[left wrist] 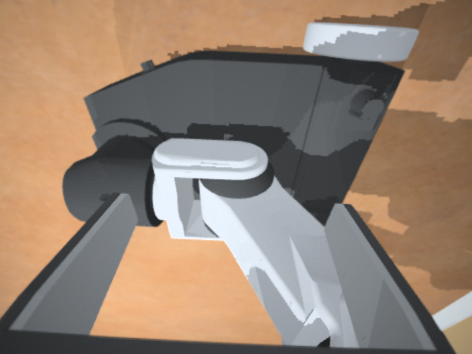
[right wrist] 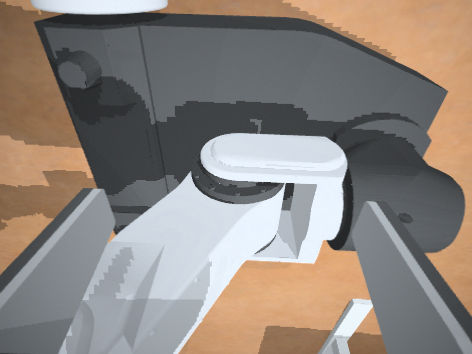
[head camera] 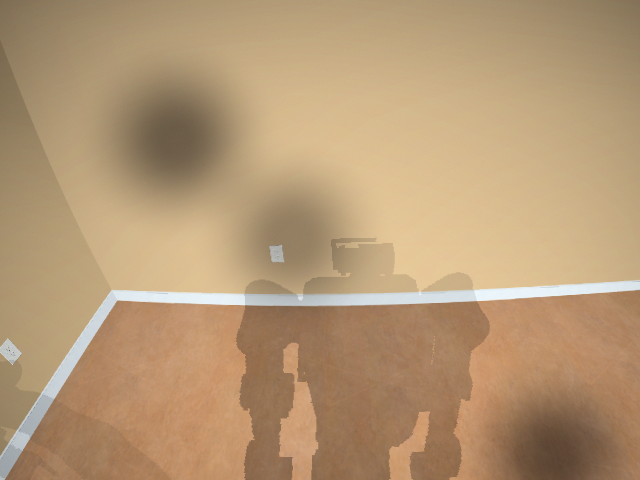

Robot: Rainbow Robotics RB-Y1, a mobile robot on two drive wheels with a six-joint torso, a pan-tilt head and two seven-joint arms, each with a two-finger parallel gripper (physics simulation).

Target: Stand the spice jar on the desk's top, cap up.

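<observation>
The spice jar does not show in any of the three views. A white bar on the floor, which looks like part of the desk's foot, shows at the lower right of the right wrist view, partly behind a finger; the desk's top does not show. My left gripper is open and empty, its fingers spread in front of my own base and torso. My right gripper is open and empty in the same way.
A beige wall stands ahead, with a white baseboard and an outlet plate. A second wall meets it in a corner at the left. My shadow falls on the brown floor and the wall ahead.
</observation>
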